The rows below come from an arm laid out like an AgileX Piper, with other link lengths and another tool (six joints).
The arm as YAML. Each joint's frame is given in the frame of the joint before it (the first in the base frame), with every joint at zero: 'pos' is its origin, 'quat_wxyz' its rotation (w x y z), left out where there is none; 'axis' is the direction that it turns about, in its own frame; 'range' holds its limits. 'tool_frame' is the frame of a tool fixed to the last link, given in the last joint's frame.
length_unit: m
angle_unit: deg
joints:
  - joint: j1
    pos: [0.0, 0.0, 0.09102]
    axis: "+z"
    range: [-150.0, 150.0]
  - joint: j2
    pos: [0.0, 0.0, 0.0]
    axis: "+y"
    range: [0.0, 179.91]
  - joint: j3
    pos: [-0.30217, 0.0, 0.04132]
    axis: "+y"
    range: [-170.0, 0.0]
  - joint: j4
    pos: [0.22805, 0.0, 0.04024]
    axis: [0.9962, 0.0, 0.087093]
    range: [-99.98, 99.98]
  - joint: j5
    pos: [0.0, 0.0, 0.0]
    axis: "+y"
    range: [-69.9, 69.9]
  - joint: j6
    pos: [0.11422, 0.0, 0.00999]
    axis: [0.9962, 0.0, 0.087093]
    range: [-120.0, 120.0]
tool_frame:
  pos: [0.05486, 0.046, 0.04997]
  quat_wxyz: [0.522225, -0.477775, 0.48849, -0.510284]
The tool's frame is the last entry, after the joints.
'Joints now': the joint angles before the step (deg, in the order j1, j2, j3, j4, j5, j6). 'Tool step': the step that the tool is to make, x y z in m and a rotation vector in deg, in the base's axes. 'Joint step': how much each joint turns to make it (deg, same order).
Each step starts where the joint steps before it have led.
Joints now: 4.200, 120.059, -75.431, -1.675, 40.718, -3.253
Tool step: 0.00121, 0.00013, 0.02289, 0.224, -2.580, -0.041
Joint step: -0.001, -2.987, 0.000, 0.053, 0.398, -0.002
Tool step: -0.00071, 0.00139, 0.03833, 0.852, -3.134, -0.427
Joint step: 0.051, -4.639, -1.006, 0.780, 2.457, 0.000
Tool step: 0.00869, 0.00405, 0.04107, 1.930, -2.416, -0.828
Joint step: 0.001, -2.279, -5.643, 1.973, 5.369, -0.057
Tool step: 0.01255, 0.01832, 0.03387, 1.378, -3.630, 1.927
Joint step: 1.737, -0.129, -6.561, 1.288, 2.967, -0.574
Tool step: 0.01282, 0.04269, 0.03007, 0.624, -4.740, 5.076
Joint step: 4.713, 1.793, -8.194, 0.054, 1.636, -0.340
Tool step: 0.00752, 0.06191, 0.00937, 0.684, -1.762, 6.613
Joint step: 6.444, 5.179, -10.133, 0.257, 3.086, -0.073
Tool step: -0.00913, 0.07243, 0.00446, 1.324, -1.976, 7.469
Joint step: 7.441, 4.669, -8.138, 0.530, 1.155, 0.001
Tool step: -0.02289, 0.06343, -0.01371, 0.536, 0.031, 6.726
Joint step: 6.767, 3.929, -3.720, 0.489, -0.434, 0.000
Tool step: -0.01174, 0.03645, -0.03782, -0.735, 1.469, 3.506
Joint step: 3.696, 4.543, -0.282, 0.202, -2.636, 0.000
